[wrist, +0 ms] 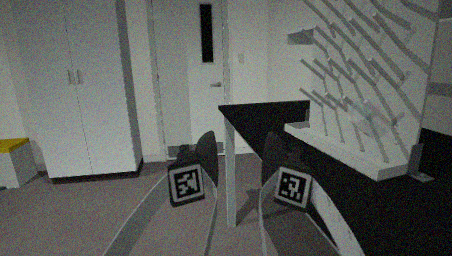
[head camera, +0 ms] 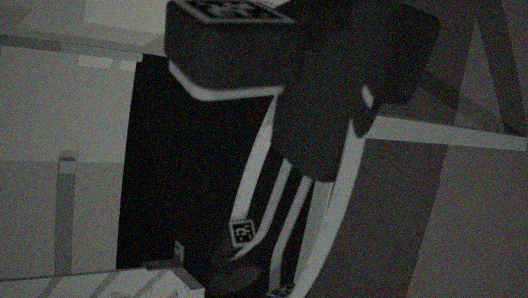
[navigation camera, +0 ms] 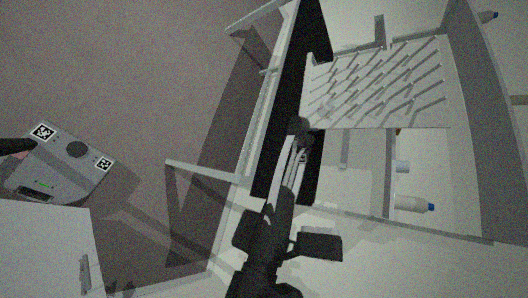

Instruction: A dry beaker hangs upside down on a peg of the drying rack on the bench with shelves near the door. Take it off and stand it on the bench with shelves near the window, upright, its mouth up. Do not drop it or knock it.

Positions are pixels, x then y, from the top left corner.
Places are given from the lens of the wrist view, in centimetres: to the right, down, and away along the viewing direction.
white cabinet (wrist: 77, 68): -139, -56, 213
